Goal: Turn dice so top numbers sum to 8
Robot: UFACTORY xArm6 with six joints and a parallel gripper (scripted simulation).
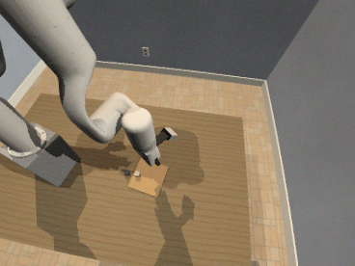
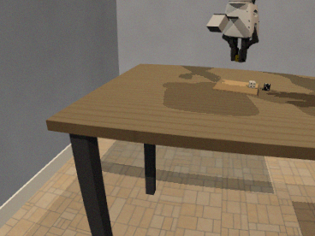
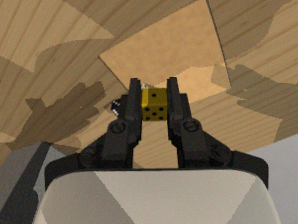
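Now: the tan mat 5 cm to the right of my hand and 11 cm below it. The rest, counted from my hand: black die: 10 cm behind, 7 cm to the right, 11 cm below; then white die: 5 cm behind, 6 cm to the right, 10 cm below; then yellow die: 1 cm to the right, 1 cm below.
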